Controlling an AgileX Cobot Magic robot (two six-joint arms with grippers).
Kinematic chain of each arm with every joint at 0, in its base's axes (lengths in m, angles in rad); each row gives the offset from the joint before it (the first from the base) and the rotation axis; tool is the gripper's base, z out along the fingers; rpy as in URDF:
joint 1: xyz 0 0 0.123 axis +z
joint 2: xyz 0 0 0 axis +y
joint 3: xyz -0.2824 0 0.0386 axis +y
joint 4: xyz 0.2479 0 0.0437 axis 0.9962 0 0.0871
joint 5: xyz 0 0 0 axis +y
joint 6: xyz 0.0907 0 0.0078 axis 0.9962 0 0.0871
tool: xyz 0 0 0 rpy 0 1.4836 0
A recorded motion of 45 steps. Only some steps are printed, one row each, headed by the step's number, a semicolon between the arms.
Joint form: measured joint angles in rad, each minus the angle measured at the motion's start. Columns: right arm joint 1, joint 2, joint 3, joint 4, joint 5, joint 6; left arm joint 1, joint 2, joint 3, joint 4, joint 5, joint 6.
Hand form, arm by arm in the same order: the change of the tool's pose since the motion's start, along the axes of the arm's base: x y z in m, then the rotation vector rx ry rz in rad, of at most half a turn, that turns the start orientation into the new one. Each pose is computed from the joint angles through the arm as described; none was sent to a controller.
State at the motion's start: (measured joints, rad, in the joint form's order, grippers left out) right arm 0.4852 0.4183 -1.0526 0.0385 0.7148 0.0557; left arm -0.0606 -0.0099 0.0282 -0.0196 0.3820 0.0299
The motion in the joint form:
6: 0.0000 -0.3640 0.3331 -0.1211 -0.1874 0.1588; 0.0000 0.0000 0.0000 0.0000 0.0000 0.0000
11: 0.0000 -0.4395 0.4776 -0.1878 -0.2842 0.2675; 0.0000 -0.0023 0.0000 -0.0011 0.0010 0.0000
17: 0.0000 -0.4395 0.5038 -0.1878 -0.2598 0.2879; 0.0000 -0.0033 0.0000 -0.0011 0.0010 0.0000
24: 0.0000 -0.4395 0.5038 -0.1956 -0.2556 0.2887; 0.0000 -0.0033 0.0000 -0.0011 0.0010 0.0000
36: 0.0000 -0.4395 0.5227 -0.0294 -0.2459 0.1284; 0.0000 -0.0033 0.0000 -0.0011 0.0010 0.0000
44: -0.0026 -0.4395 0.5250 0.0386 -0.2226 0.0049; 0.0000 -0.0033 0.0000 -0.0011 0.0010 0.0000
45: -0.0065 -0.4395 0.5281 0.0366 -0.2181 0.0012; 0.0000 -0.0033 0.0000 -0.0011 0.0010 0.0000
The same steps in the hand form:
6: -0.0375 -0.0266 -0.0710 0.1607 -0.1637 -0.0596; 0.0000 0.0000 0.0000 0.0000 0.0000 0.0000
11: -0.0291 -0.0243 -0.1017 0.2177 -0.1695 -0.0732; -0.0001 0.0000 0.0000 -0.0012 -0.0012 -0.0001
17: -0.0240 -0.0220 -0.1109 0.2123 -0.1160 -0.0769; -0.0002 0.0000 0.0001 -0.0012 -0.0022 -0.0001
24: -0.0238 -0.0223 -0.1113 0.2056 -0.1155 -0.0817; -0.0002 0.0000 0.0001 -0.0012 -0.0022 -0.0001
36: -0.0234 -0.0145 -0.1177 0.1713 -0.0912 -0.0116; -0.0002 0.0000 0.0001 -0.0012 -0.0022 -0.0001
44: -0.0242 -0.0116 -0.1204 0.1015 -0.1010 0.0119; -0.0002 0.0000 0.0001 -0.0012 -0.0022 -0.0001
45: -0.0236 -0.0113 -0.1217 0.0929 -0.0971 0.0068; -0.0002 0.0000 0.0001 -0.0012 -0.0022 -0.0001

